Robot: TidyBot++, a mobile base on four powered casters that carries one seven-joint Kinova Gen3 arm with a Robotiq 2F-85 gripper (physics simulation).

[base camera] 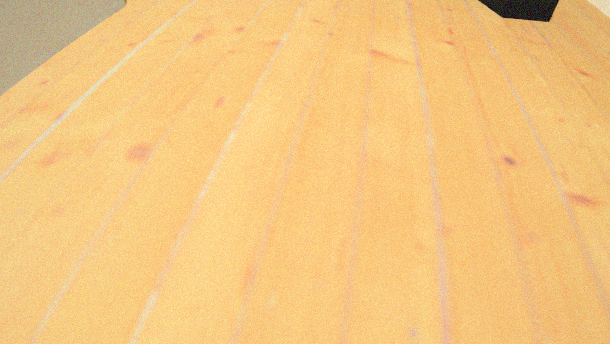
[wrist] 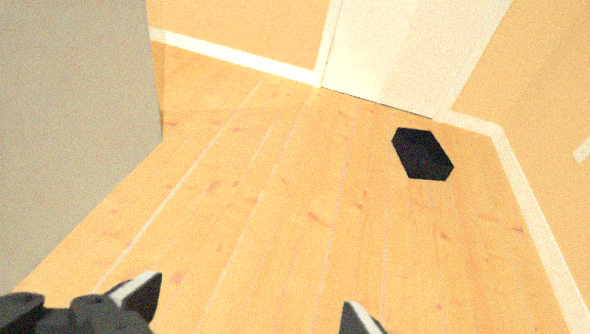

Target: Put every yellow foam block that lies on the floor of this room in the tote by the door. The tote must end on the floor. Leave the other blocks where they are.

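Frame: origin at the arm's base, x back, y right, z up, level; metres.
Seen in the pictures: gripper, fingertip midpoint: (wrist: 251, 307).
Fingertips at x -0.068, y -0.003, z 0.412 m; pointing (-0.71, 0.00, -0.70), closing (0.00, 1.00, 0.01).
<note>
A point is followed by its place in that frame.
A black tote (base camera: 525, 9) @(x -1.180, y 0.727, z -0.362 m) (wrist: 422, 154) @(x -1.391, y 0.774, z -0.394 m) stands on the wooden floor (base camera: 320, 200) @(x -0.397, y 0.029, z -0.397 m) (wrist: 300, 240) @(x -0.698, y 0.134, z -0.397 m) near the white door. In the base camera view part of it shows at the top right edge. Its inside is too dark to tell what it holds. My gripper (wrist: 251, 307) @(x -0.068, y -0.003, z 0.412 m) is open, with its two fingers wide apart at the bottom of the wrist view and no object between them. It is well short of the tote. No yellow foam block shows in either view.
A grey upright surface (base camera: 45, 35) @(x -0.803, y -0.589, z -0.346 m) (wrist: 75, 125) @(x -0.718, y -0.604, z -0.059 m) stands at the left. The white door (wrist: 400, 50) @(x -1.871, y 0.590, z -0.030 m) is at the back. An orange wall (wrist: 545, 100) @(x -1.526, y 1.304, z -0.009 m) with a white baseboard (wrist: 530, 210) @(x -1.042, y 1.204, z -0.348 m) runs along the right.
</note>
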